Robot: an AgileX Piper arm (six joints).
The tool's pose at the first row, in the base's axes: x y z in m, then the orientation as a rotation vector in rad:
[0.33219, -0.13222, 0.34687, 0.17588, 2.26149, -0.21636]
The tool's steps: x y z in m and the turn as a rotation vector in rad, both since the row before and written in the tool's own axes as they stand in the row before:
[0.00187, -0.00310, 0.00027, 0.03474, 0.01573, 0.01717]
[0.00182, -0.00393, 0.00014, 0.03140, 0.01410, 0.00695]
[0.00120, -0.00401, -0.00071, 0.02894, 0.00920, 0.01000]
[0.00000, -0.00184, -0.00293, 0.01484, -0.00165, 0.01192]
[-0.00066, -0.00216, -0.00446, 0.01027, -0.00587, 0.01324]
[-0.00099, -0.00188, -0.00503, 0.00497, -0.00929, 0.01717]
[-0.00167, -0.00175, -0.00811, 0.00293, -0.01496, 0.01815]
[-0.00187, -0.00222, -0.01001, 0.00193, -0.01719, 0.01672]
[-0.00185, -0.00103, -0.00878, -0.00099, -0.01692, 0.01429]
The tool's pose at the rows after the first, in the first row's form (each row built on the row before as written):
[0.33058, -0.13520, 0.34557, 0.21594, 2.27198, -0.24607]
[0.32858, -0.13890, 0.34452, 0.24260, 2.28214, -0.27754]
[0.32624, -0.14244, 0.34457, 0.27062, 2.28666, -0.30503]
[0.32368, -0.14330, 0.34673, 0.29137, 2.28116, -0.31610]
[0.32037, -0.14399, 0.35041, 0.31030, 2.27153, -0.32155]
[0.31693, -0.14422, 0.35464, 0.33006, 2.25806, -0.31917]
[0.31177, -0.14337, 0.36129, 0.34841, 2.23887, -0.31451]
[0.30511, -0.14232, 0.36924, 0.36397, 2.21783, -0.30972]
[0.29959, -0.14055, 0.37616, 0.37520, 2.19782, -0.30295]

